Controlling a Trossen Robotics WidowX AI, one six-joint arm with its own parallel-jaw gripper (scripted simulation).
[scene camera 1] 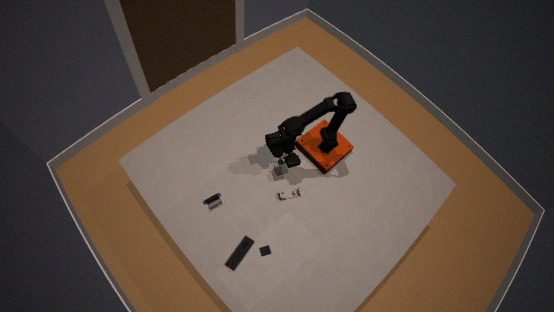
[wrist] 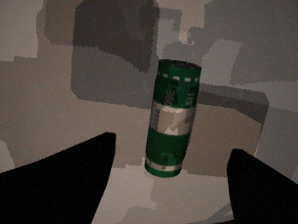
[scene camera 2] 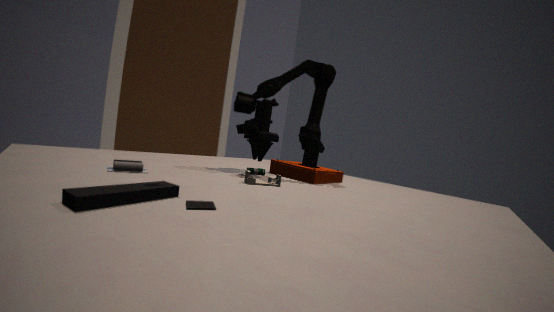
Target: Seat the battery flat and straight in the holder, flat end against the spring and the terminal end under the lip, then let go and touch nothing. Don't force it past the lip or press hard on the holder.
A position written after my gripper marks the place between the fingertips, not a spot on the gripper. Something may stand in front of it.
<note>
In view: my gripper (scene camera 2: 256, 160) and a long black bar (scene camera 2: 98, 197).
My gripper also shows in the wrist view (wrist: 173, 151).
</note>
